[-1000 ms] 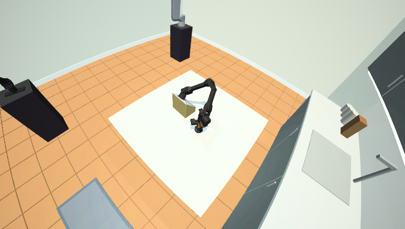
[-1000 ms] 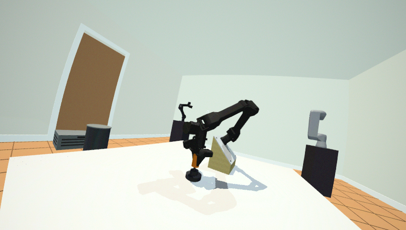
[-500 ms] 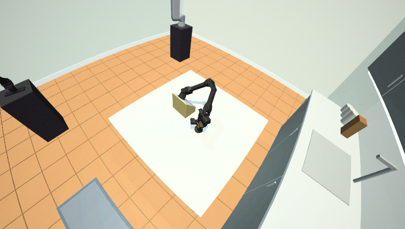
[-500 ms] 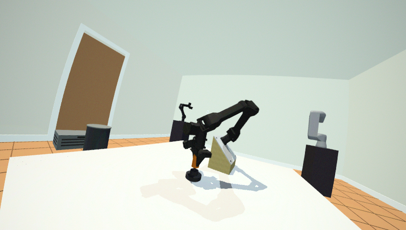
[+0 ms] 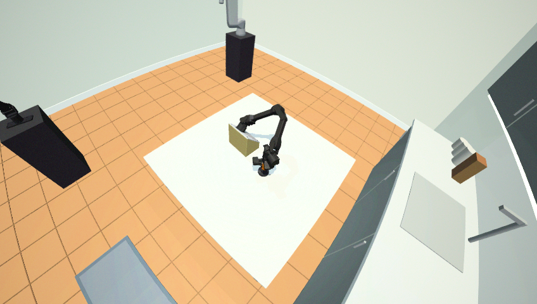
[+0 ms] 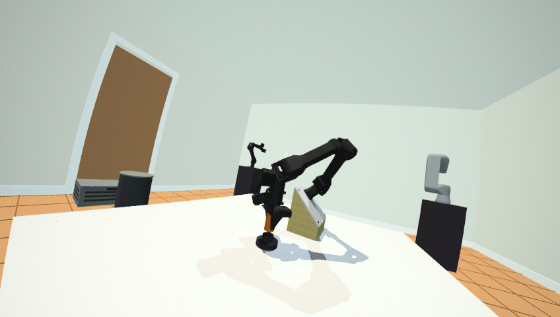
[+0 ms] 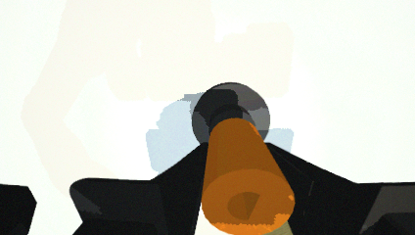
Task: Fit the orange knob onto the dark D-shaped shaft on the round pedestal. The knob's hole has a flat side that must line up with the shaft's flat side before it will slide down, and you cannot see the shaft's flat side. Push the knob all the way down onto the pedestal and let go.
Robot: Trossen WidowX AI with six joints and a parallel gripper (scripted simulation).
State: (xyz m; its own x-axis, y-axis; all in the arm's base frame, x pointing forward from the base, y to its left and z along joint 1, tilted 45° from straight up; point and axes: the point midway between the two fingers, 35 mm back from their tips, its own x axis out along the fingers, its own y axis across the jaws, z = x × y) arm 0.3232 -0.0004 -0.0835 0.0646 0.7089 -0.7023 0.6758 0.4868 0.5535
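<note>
Now: gripper tip 2 cm below the orange knob. Also, from my gripper tip: dark round pedestal (4 cm below).
</note>
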